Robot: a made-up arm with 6 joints.
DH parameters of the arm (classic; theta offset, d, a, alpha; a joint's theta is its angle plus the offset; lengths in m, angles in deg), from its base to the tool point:
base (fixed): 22.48 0 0.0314 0
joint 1: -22.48 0.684 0.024 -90
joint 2: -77.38 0 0.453 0
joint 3: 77.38 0.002 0.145 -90
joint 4: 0 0.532 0.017 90
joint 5: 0 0.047 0.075 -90
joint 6: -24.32 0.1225 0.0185 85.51
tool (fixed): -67.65 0.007 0 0
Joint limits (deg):
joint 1: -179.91..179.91
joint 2: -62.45..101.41
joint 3: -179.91..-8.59
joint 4: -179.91..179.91
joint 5: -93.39..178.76
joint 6: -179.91..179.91
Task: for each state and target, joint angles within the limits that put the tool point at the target. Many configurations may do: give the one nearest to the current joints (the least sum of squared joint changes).
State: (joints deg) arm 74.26 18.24 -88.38 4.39 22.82 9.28
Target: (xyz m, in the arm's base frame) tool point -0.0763 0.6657 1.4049
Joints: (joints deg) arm 93.97 -15.21 -81.34 1.27 25.71 8.08
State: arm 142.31 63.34 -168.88 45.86 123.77 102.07
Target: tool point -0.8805 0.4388 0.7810
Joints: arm 148.21 73.97 -163.81 44.34 128.84 102.49
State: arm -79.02 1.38 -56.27 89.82 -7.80 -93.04
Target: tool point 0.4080 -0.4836 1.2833
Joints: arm -45.44 -21.83 -63.09 86.07 -3.25 -93.74
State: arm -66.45 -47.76 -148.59 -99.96 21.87 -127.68
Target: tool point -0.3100 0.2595 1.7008
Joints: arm -37.43 -48.16 -139.13 -102.93 31.64 -127.12
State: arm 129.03 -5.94 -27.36 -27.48 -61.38 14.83
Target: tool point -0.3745 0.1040 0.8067
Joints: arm 144.66 -18.39 -8.59 -47.35 -74.81 13.60
